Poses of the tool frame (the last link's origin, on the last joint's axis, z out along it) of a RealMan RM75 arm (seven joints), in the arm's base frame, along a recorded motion.
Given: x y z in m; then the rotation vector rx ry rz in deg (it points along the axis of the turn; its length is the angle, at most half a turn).
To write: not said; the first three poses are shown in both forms.
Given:
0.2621 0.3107 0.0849 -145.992 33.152 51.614
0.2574 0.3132 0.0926 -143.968 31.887 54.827
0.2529 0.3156 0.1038 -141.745 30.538 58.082
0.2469 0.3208 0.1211 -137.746 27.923 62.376
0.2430 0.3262 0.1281 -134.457 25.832 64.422
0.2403 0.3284 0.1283 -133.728 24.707 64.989
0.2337 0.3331 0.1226 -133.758 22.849 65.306
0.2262 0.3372 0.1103 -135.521 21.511 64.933
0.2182 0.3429 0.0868 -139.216 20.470 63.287
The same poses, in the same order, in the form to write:
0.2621 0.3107 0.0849 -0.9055 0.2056 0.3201 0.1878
0.2574 0.3132 0.0926 -0.8973 0.1987 0.3417 0.1966
0.2529 0.3156 0.1038 -0.8880 0.1913 0.3639 0.2062
0.2469 0.3208 0.1211 -0.8724 0.1769 0.3951 0.2269
0.2430 0.3262 0.1281 -0.8609 0.1654 0.4125 0.2477
0.2403 0.3284 0.1283 -0.8584 0.1586 0.4172 0.2527
0.2337 0.3331 0.1226 -0.8591 0.1468 0.4195 0.2538
0.2262 0.3372 0.1103 -0.8658 0.1374 0.4149 0.2436
0.2182 0.3429 0.0868 -0.8797 0.1293 0.3999 0.2225

